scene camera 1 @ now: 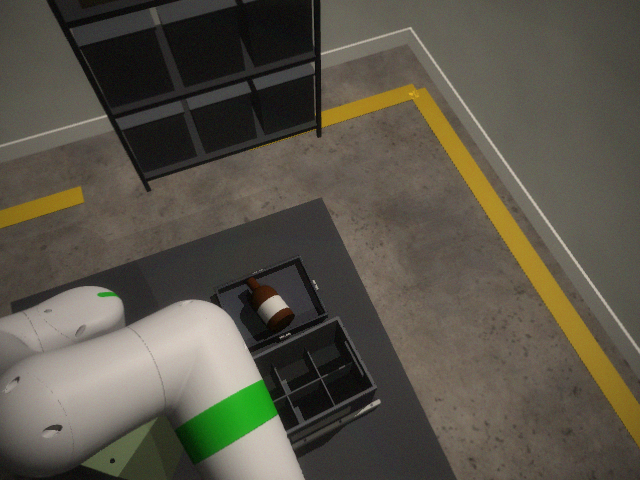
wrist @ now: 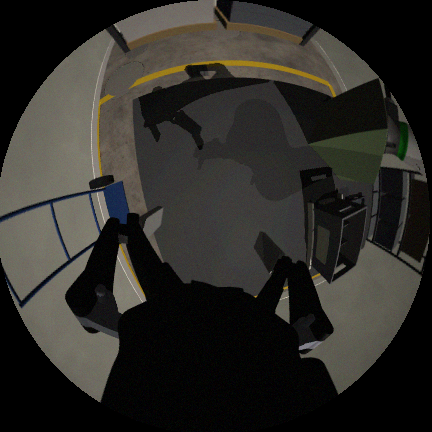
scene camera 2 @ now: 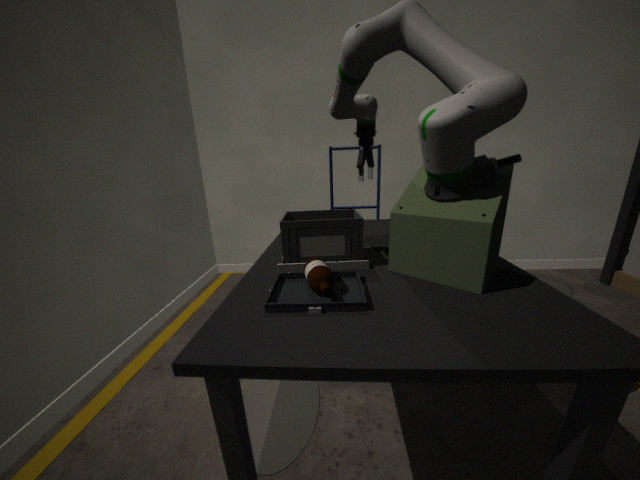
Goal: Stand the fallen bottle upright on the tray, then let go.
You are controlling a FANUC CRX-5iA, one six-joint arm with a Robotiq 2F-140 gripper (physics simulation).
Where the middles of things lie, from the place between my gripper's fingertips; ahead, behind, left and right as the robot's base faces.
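Labels:
Brown bottle (scene camera 1: pixel 275 313) seen 76 cm to the left of my hand, 22 cm below it and 5 cm ahead of it.

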